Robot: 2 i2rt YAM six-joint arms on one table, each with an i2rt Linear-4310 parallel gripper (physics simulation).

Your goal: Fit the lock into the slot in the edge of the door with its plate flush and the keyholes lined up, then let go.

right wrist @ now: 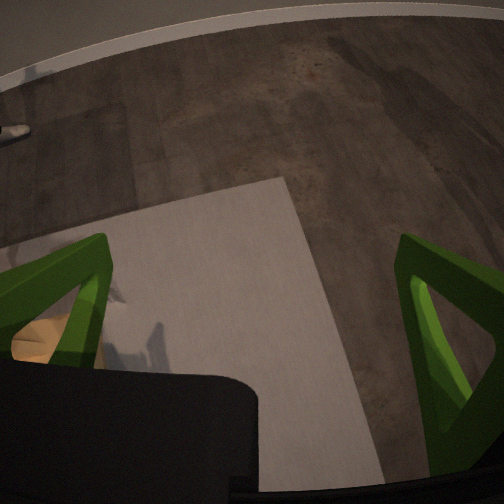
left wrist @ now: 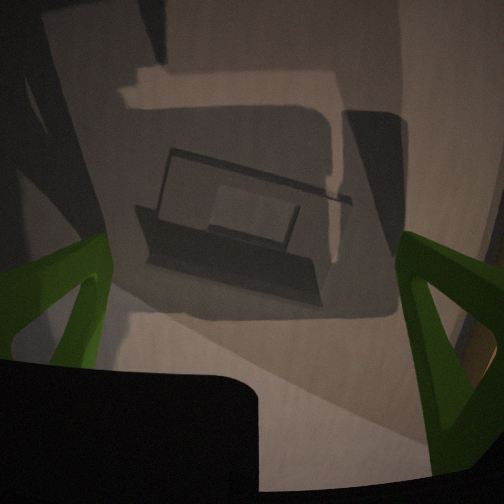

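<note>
In the left wrist view the lock (left wrist: 240,235) lies on the table in my arm's shadow. It is a grey flat body with a dark plate along its near edge. My left gripper (left wrist: 252,300) hovers above it, open and empty, with its green fingers wide on either side of it. A sliver of the tan door (left wrist: 481,350) shows behind the right finger. In the right wrist view my right gripper (right wrist: 252,300) is open and empty above the table's corner. A bit of the tan door (right wrist: 37,342) shows behind its left finger. The door's slot is hidden.
The right wrist view shows the table's right edge (right wrist: 325,310) and far corner, with dark wooden floor (right wrist: 350,125) beyond and a white baseboard (right wrist: 200,25) at the wall. A pale shoe (right wrist: 14,131) is at the far left on the floor.
</note>
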